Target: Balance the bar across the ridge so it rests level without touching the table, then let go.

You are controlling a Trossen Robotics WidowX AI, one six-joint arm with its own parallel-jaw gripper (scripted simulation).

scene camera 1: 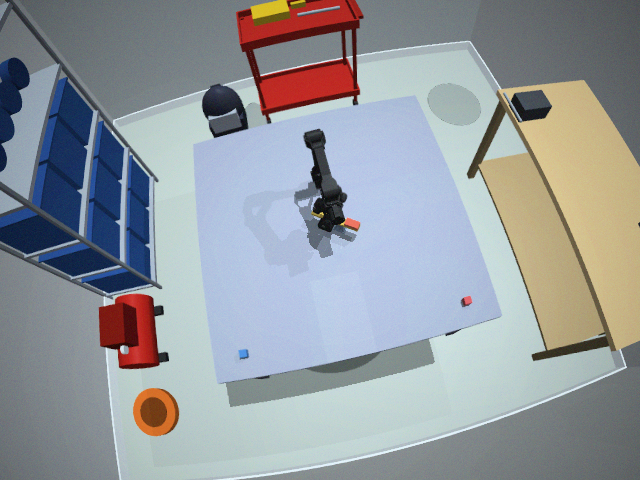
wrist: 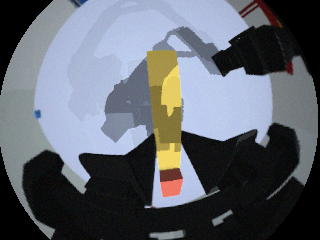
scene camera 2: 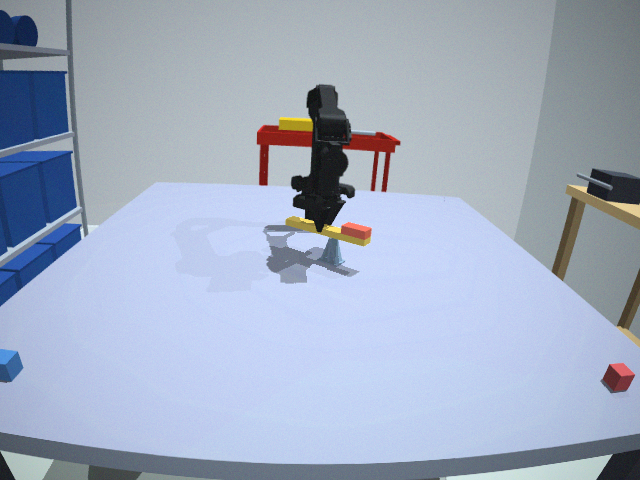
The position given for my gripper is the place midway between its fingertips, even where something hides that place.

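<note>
Yellow bar (wrist: 164, 82). My gripper (wrist: 167, 135), (scene camera 2: 323, 230).
</note>
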